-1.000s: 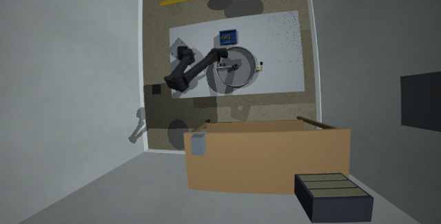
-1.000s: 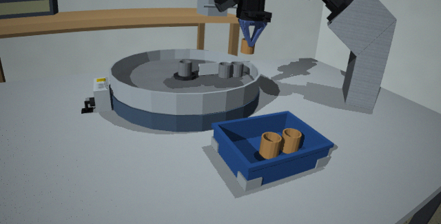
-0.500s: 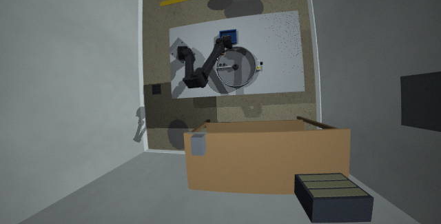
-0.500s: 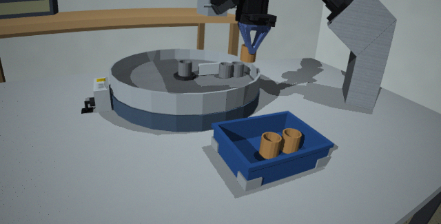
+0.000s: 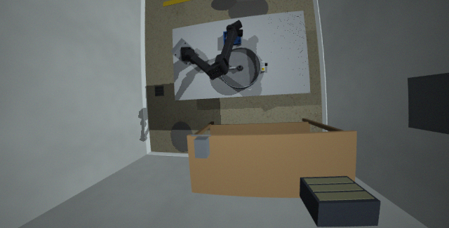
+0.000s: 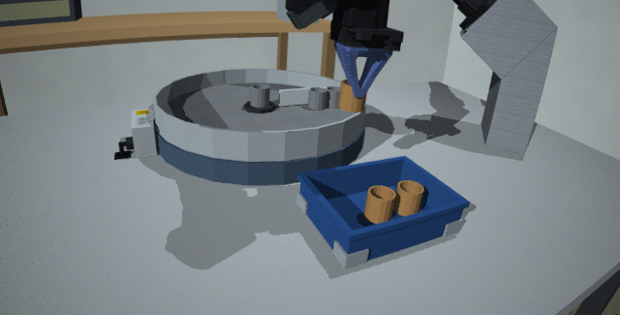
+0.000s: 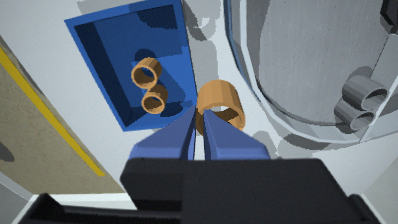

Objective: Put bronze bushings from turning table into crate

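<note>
Now: hand 1 cm short of the crate, 8 cm to the right of it and 14 cm above it. From my hand the other things lie so: turning table 1 cm ahead, 27 cm to the right, 11 cm below.
</note>
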